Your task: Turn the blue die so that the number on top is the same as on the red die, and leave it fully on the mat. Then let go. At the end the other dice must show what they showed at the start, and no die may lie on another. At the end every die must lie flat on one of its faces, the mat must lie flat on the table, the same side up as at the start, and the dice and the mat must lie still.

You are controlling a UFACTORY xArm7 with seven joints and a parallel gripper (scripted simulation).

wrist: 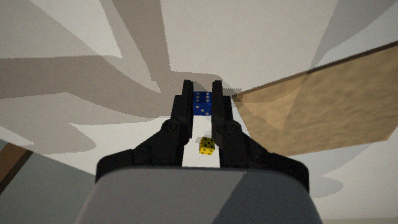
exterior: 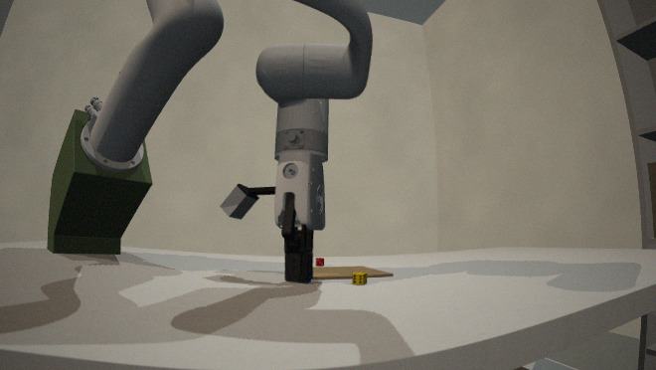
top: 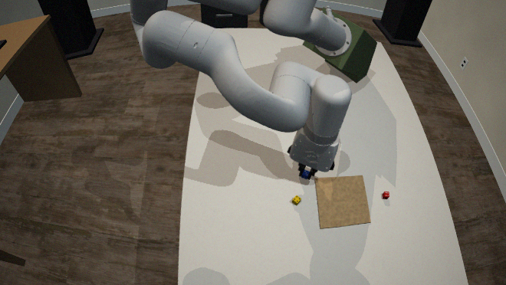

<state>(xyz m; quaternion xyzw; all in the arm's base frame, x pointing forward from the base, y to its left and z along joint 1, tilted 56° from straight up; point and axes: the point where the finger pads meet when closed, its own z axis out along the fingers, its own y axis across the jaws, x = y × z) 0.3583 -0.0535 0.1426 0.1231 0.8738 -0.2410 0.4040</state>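
Now: the mat 9 cm ahead of my hand, 8 cm to the left of it and 2 cm below it. Also, from my hand: blue die: 1 cm ahead, 1 cm below; then red die: 11 cm ahead, 21 cm to the left, 1 cm below; then yellow die: 7 cm ahead, 4 cm to the right, 1 cm below.
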